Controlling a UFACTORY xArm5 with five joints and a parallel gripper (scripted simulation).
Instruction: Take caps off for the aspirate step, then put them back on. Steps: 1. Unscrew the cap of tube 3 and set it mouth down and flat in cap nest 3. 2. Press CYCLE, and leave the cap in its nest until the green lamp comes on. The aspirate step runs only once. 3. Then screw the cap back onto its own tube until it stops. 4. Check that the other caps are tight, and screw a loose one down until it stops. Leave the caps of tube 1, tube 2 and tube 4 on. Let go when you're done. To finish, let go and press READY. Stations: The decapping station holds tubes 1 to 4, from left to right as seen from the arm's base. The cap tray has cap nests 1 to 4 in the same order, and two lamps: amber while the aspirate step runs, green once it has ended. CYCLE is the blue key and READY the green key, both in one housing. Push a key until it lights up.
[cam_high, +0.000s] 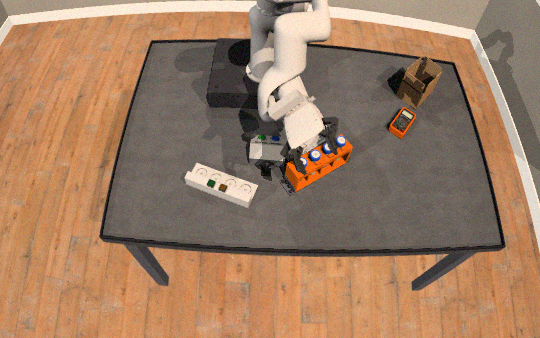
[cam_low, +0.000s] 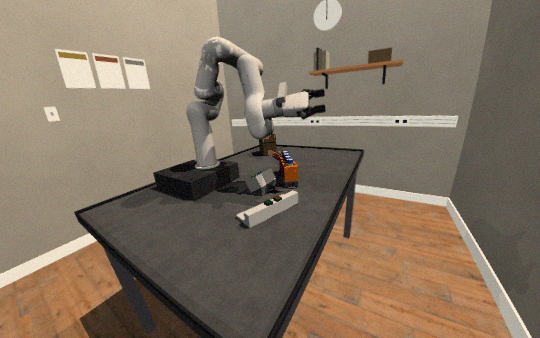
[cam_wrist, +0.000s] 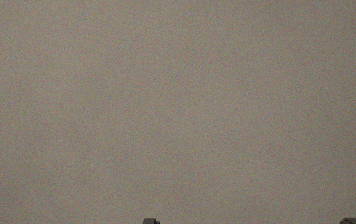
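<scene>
The cap 3 is 25 cm below my hand, 17 cm behind it and 3 cm to the left of it. From my hand the other things lie so: cap 2 (25 cm below, 20 cm behind, 8 cm to the left); then cap 4 (25 cm below, 14 cm behind, 1 cm to the right); then cap 1 (25 cm below, 23 cm behind, 12 cm to the left).
</scene>
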